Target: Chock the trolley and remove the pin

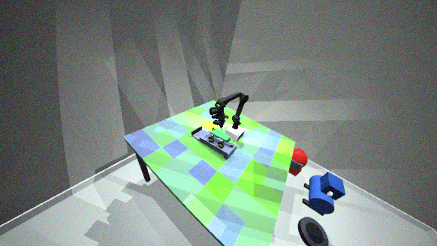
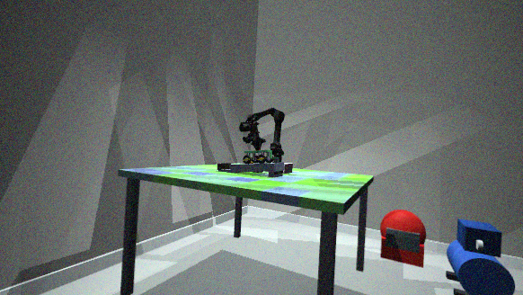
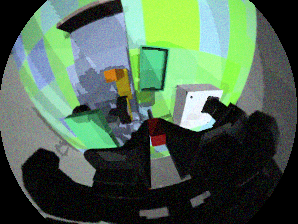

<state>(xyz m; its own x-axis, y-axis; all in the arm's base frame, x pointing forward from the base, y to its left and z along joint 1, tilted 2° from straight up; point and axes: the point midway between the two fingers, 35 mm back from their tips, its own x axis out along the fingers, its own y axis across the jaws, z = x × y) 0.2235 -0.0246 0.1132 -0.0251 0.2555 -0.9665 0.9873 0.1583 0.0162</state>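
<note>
The green tray lies 150 mm below my gripper tip, 50 mm to the right of it and 20 mm behind it. Round my gripper tip: yellow chock 60 mm below, 50 mm ahead, 30 mm to the right; then green-topped trolley 90 mm ahead, 80 mm to the left, 30 mm below; then red-headed stop pin right at my gripper tip.
</note>
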